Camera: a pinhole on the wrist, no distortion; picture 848 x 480 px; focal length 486.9 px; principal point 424.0 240.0 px. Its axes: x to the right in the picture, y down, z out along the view. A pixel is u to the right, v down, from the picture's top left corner.
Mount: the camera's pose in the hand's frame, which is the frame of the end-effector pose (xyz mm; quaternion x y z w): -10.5 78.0 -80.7 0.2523 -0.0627 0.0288 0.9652
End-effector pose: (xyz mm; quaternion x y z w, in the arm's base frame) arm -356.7 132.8 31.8 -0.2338 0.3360 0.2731 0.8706
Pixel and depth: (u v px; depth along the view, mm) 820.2 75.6 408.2
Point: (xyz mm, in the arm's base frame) 85.6 198.5 46.3
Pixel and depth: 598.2 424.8 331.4
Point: -207.0 339.7 170.4
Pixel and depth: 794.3 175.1 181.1
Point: -232.7 195.2 15.8
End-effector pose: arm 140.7 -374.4 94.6 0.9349 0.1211 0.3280 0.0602
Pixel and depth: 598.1 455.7 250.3
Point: 308.9 -421.9 -26.7
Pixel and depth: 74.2 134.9 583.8
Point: -88.7 -195.2 -492.4
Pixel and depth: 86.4 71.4 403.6
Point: -44.1 -225.1 -270.4
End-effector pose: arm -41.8 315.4 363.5 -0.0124 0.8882 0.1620 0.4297
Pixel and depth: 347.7 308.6 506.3
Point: 359.3 307.2 227.2
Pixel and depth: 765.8 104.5 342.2
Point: 12.7 240.7 47.6
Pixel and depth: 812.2 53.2 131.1
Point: -72.8 305.7 278.8
